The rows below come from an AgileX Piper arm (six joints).
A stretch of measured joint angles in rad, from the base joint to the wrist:
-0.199, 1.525, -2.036, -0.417, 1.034, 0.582
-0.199, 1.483, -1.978, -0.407, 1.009, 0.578
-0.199, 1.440, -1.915, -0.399, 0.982, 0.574
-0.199, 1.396, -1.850, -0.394, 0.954, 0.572
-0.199, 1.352, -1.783, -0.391, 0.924, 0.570
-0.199, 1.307, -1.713, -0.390, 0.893, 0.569
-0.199, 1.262, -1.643, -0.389, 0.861, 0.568
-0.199, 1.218, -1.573, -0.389, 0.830, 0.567
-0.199, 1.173, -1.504, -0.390, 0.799, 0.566
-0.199, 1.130, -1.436, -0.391, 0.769, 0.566
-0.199, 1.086, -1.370, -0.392, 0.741, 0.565
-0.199, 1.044, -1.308, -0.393, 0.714, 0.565
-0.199, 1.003, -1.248, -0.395, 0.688, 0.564
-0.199, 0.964, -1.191, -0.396, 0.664, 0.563
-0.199, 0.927, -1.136, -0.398, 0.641, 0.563
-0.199, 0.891, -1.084, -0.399, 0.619, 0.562
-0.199, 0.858, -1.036, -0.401, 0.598, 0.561
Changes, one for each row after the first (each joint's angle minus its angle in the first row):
0.000, -0.042, 0.058, 0.010, -0.025, -0.004
0.000, -0.085, 0.121, 0.018, -0.052, -0.008
0.000, -0.129, 0.186, 0.023, -0.080, -0.010
0.000, -0.173, 0.253, 0.026, -0.110, -0.012
0.000, -0.218, 0.323, 0.027, -0.141, -0.013
0.000, -0.263, 0.393, 0.028, -0.173, -0.014
0.000, -0.307, 0.463, 0.028, -0.204, -0.015
0.000, -0.352, 0.532, 0.027, -0.235, -0.016
0.000, -0.395, 0.600, 0.026, -0.265, -0.016
0.000, -0.439, 0.666, 0.025, -0.293, -0.017
0.000, -0.481, 0.728, 0.024, -0.320, -0.017
0.000, -0.522, 0.788, 0.022, -0.346, -0.018
0.000, -0.561, 0.845, 0.021, -0.370, -0.019
0.000, -0.598, 0.900, 0.019, -0.393, -0.019
0.000, -0.634, 0.952, 0.018, -0.415, -0.020
0.000, -0.667, 1.000, 0.016, -0.436, -0.021

